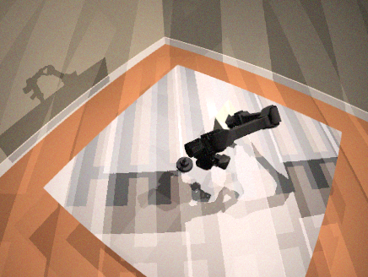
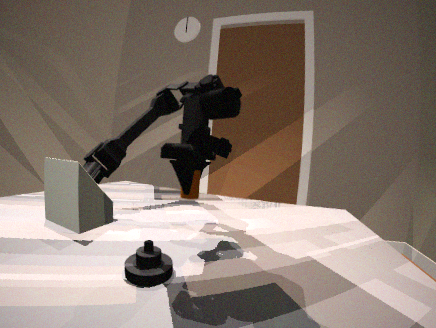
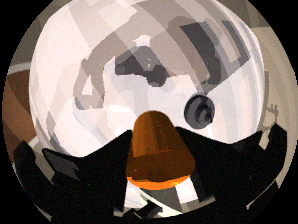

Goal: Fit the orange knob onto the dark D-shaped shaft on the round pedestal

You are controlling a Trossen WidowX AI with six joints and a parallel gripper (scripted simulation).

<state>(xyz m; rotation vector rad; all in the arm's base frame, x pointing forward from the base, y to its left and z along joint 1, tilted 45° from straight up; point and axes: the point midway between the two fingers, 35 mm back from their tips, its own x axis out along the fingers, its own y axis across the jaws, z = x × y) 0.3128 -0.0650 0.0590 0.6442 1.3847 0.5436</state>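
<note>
My gripper tip is 120 mm to the left of the pedestal, 100 mm above it and 30 mm past it. The rest, counted from my gripper tip: orange knob (20 mm above).
</note>
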